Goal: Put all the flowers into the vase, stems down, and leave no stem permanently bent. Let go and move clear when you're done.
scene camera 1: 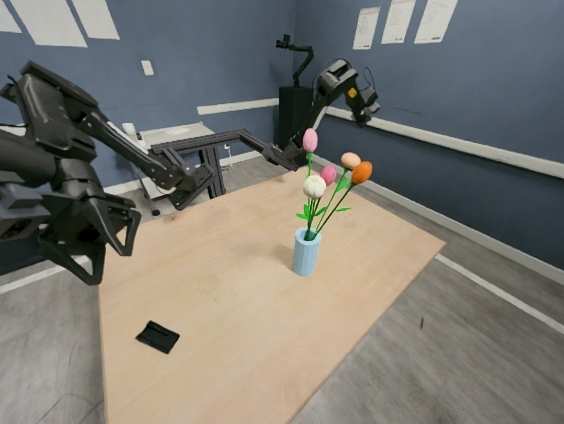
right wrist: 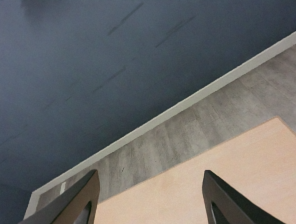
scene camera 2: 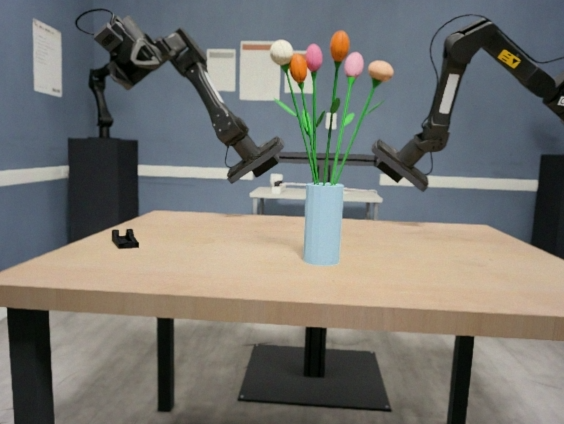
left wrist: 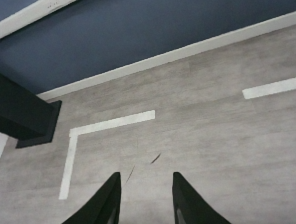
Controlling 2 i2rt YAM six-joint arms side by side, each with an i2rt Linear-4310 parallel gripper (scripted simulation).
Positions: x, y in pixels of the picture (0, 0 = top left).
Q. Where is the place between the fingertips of my right gripper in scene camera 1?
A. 110, 270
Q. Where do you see a light blue vase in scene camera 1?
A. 305, 252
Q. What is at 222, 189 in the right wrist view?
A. My right gripper.
